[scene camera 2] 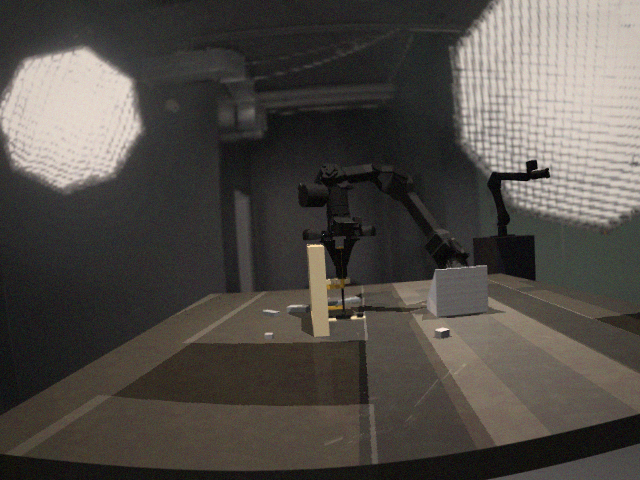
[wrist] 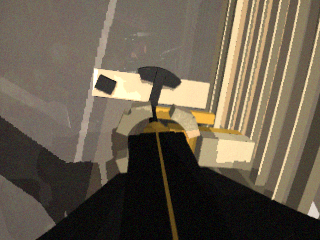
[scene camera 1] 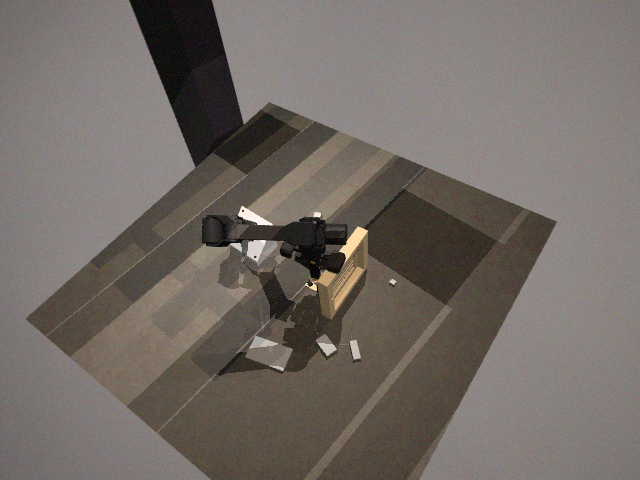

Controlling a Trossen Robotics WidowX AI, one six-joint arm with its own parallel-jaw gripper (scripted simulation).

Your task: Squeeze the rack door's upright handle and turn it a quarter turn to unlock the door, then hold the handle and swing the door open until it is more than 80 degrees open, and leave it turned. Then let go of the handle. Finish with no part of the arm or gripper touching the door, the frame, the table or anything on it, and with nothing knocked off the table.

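Note:
There's my gripper [scene camera 2: 341, 265], which I also see at my gripper [scene camera 1: 314, 269] and at my gripper [wrist: 163, 181]. And there's a rack [scene camera 1: 333, 288], with the same rack showing as the rack [scene camera 2: 318, 284] and the rack [wrist: 255, 59].

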